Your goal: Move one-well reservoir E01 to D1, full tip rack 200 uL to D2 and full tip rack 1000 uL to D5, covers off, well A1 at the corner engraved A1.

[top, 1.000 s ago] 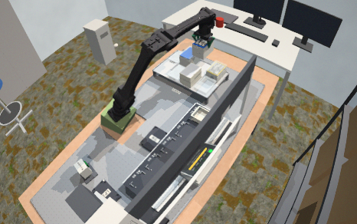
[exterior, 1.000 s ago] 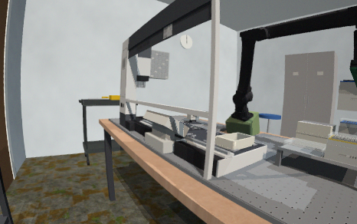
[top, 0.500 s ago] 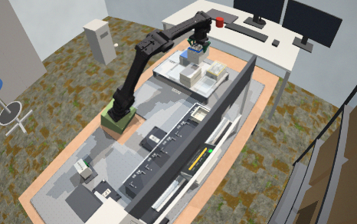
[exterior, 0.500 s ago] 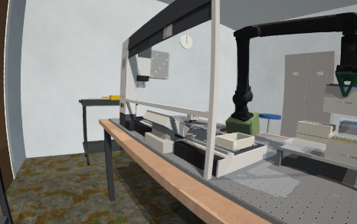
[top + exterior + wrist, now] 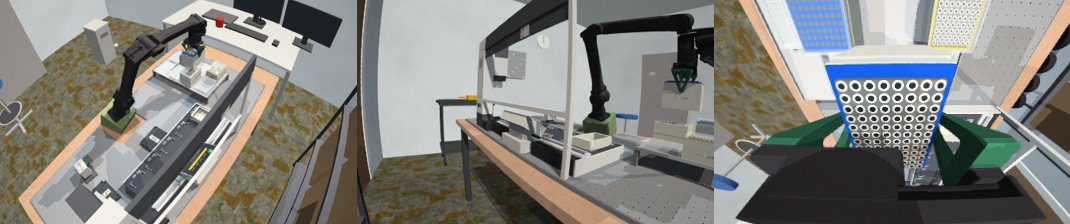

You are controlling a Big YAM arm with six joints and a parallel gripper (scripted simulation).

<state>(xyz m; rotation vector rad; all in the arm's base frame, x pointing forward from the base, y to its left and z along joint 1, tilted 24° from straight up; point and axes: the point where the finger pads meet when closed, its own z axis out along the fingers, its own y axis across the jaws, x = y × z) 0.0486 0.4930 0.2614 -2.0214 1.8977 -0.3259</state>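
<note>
The white sealed block lies 3 cm to the right of my hand and 14 cm below it. Round my hand: yellow tip rack 10 cm ahead, 11 cm to the left, 16 cm below; then blue tip rack 1 cm ahead, 1 cm to the right; then grey shelf 6 cm behind, 4 cm to the left, 21 cm below.
</note>
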